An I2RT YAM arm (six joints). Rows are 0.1 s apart.
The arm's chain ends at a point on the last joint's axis. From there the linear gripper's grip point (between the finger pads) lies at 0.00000 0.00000 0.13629 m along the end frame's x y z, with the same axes.
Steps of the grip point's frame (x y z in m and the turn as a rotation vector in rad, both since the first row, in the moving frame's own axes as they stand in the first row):
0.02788, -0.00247, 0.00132, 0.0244, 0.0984, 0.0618
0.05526, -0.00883, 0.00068, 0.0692, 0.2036, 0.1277
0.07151, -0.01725, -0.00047, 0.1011, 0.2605, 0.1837
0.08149, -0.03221, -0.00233, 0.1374, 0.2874, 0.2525
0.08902, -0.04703, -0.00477, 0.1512, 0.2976, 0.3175
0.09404, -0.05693, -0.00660, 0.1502, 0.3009, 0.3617
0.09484, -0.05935, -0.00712, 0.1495, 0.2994, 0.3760
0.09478, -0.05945, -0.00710, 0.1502, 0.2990, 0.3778
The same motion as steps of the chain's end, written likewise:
0.01440, 0.00043, 0.00202, 0.0244, 0.0984, 0.0618
0.02720, -0.00126, 0.00381, 0.0692, 0.2036, 0.1277
0.03541, -0.00696, 0.00480, 0.1011, 0.2605, 0.1837
0.04106, -0.01887, 0.00449, 0.1374, 0.2874, 0.2525
0.04667, -0.03347, 0.00269, 0.1512, 0.2976, 0.3175
0.05105, -0.04455, 0.00095, 0.1502, 0.3009, 0.3617
0.05199, -0.04733, 0.00035, 0.1495, 0.2994, 0.3760
0.05195, -0.04737, 0.00037, 0.1502, 0.2990, 0.3778

